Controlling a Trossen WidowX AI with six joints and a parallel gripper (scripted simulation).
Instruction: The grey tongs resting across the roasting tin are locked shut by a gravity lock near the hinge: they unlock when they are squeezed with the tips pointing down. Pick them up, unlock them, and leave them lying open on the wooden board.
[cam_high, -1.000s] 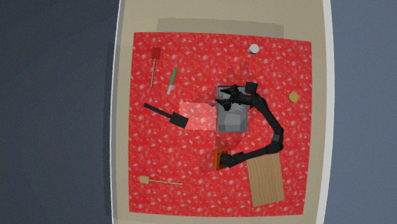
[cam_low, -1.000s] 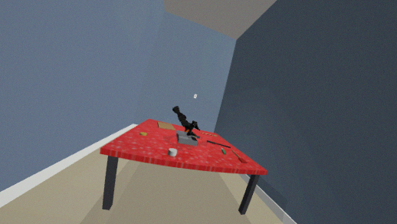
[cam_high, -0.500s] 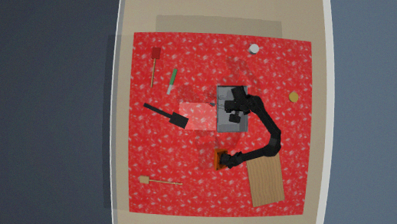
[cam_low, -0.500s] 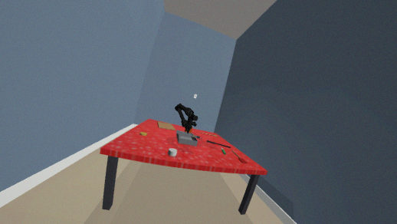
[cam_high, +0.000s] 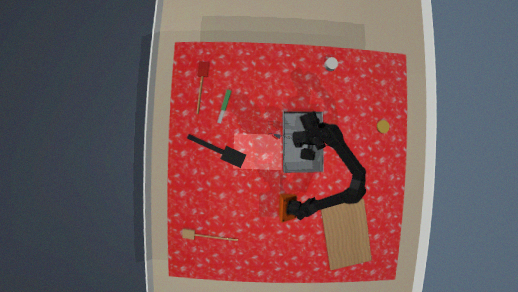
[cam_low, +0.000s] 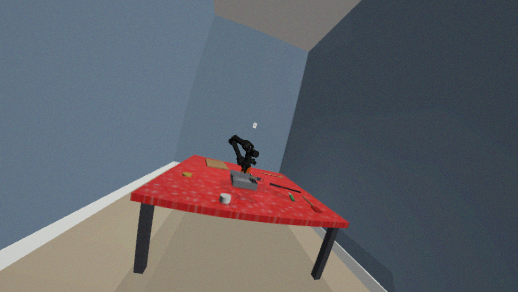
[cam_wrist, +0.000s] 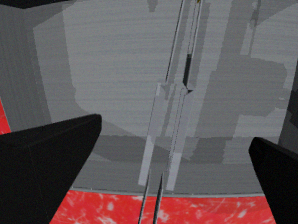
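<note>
Now: gripper tip 7 cm above the grey roasting tin and 1 cm past it. Round my gripper tip: white cylinder (42 cm ahead, 9 cm to the right, 8 cm below); then black spatula (41 cm to the left, 13 cm behind, 9 cm below); then yellow lock piece (8 cm to the left, 3 cm below).
</note>
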